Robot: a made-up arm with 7 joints. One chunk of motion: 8 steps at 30 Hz.
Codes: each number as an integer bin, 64 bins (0 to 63) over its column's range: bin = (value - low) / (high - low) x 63, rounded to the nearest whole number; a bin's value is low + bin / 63 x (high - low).
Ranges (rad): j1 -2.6..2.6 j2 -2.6..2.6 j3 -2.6..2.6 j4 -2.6..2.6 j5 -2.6..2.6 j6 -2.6..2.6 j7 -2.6..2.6
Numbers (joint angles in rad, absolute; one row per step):
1: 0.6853 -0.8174 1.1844 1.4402 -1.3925 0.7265 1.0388
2: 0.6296 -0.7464 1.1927 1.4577 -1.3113 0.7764 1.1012
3: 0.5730 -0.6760 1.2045 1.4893 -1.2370 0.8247 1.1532
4: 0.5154 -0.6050 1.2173 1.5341 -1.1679 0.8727 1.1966
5: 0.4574 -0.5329 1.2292 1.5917 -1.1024 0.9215 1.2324
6: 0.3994 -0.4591 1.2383 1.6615 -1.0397 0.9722 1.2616
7: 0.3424 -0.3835 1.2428 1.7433 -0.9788 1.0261 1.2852
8: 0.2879 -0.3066 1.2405 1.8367 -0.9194 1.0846 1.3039
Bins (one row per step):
1: 40 22 46 49 15 40 44
2: 39 22 46 49 16 41 45
3: 38 23 46 50 17 41 45
4: 38 24 46 50 17 42 46
5: 37 25 46 51 18 43 46
6: 36 26 47 52 19 43 47
7: 36 27 47 53 20 44 47
8: 35 28 47 54 20 45 47

